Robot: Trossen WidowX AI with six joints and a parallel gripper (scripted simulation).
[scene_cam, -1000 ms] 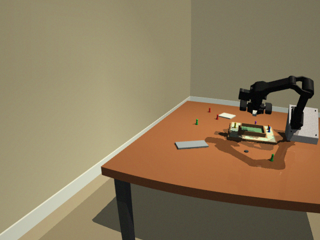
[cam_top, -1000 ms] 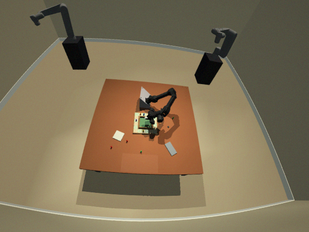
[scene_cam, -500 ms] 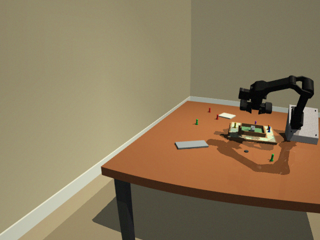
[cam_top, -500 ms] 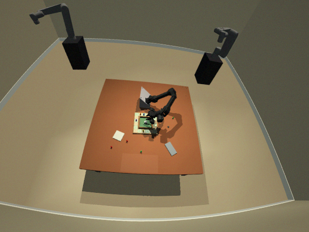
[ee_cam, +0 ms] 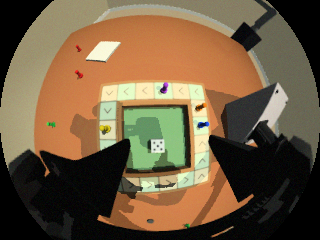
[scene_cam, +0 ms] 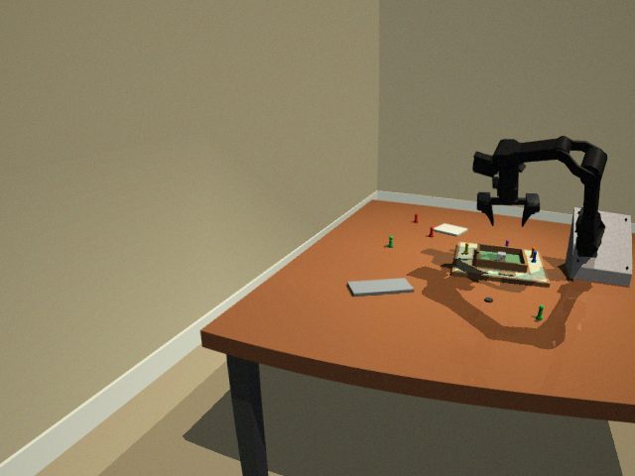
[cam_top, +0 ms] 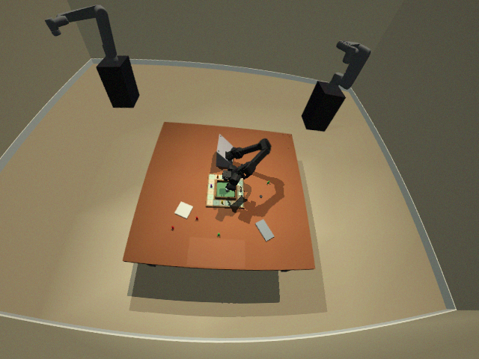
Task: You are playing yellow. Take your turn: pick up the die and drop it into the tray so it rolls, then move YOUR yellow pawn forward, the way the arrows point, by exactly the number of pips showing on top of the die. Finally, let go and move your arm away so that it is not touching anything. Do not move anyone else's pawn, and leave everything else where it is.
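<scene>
Right now the yellow pawn is 120 mm ahead of my gripper tip, 90 mm below it and 20 mm to the right of it. From my gripper tip the other things lie so: blue pawn: 100 mm behind, 90 mm below, 20 mm to the right; white die: 90 mm below, 20 mm to the left, 10 mm ahead; green tray: 110 mm below, 10 mm ahead.
</scene>
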